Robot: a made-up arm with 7 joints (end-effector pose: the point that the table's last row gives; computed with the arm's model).
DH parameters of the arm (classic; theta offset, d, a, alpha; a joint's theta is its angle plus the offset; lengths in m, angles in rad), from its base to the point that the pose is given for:
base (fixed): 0.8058 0 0.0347 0
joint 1: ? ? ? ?
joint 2: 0 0.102 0.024 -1.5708
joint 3: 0 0.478 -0.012 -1.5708
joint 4: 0 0.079 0.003 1.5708
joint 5: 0 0.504 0.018 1.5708
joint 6: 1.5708 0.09 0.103 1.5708
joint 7: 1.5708 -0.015 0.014 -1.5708
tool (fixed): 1.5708 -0.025 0 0
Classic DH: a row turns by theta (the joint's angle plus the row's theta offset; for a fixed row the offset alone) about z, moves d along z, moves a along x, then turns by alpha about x.
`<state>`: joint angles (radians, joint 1 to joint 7).
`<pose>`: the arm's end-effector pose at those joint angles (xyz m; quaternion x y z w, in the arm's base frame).
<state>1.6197 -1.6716 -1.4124 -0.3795 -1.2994 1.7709 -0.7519</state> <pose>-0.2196 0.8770 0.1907 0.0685 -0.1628 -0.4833 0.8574</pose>
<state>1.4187 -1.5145 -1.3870 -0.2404 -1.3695 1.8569 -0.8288</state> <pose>0.0258 0.9490 0.3200 0.1221 -0.2076 -0.6039 0.7598</pose>
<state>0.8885 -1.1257 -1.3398 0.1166 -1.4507 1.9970 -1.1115</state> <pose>0.6221 0.7221 0.6580 0.1708 -0.3212 -0.8347 0.4134</pose>
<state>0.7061 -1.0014 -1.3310 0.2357 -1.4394 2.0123 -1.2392</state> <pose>0.7480 0.5402 0.7605 0.1697 -0.3521 -0.8779 0.2767</pose>
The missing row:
joint 1: -0.8058 0.415 0.012 1.5708
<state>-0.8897 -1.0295 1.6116 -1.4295 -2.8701 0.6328 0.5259</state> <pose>-0.2438 -0.7582 0.8568 -0.9272 -0.1074 -0.2771 0.2279</pose>
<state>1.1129 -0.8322 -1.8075 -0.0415 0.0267 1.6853 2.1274</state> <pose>0.3600 0.6741 1.0450 -0.5991 0.7185 0.2867 0.2066</pose>
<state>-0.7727 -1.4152 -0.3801 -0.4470 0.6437 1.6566 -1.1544</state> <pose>0.6055 -0.6088 0.7777 0.3893 0.7620 -0.4974 0.1431</pose>
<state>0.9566 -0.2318 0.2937 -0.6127 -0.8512 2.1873 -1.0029</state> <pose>0.0441 -0.1488 1.2282 0.4956 0.4537 0.0346 0.7398</pose>
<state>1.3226 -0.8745 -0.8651 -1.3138 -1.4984 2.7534 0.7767</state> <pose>-0.1793 0.3335 0.8602 -0.1794 -0.1179 -0.3055 0.9277</pose>
